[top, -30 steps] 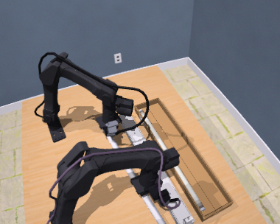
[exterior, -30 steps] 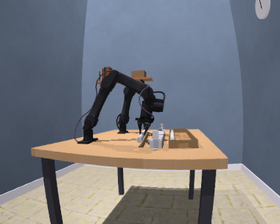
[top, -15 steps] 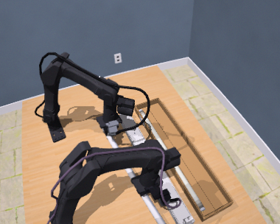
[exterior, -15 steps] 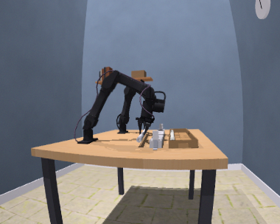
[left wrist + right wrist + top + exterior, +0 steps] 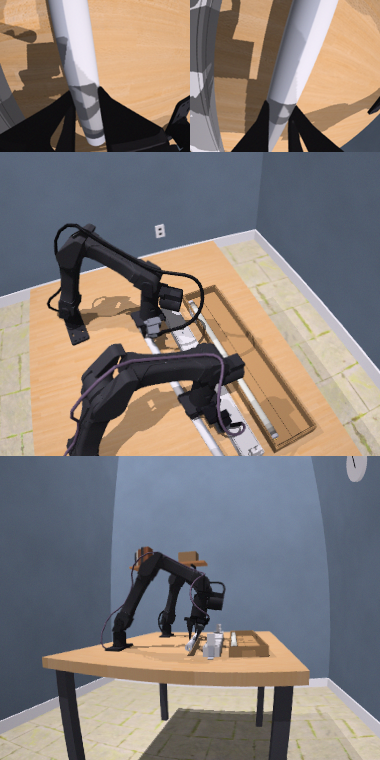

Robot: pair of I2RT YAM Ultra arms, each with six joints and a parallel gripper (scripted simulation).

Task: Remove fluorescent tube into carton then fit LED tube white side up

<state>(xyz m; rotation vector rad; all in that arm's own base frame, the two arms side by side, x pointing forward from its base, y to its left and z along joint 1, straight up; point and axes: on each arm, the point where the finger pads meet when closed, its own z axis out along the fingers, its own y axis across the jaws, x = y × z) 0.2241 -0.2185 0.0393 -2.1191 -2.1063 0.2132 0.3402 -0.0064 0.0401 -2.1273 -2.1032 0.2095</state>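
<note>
The LED tube lies 30 mm behind my right hand, 120 mm to the left of it and 10 mm below it. Round my right hand: light fixture 70 mm ahead, 140 mm to the left, 10 mm above; then old fluorescent tube 160 mm ahead, 160 mm to the left, 20 mm below; then lampholder 120 mm ahead, 170 mm to the right, 30 mm above.
</note>
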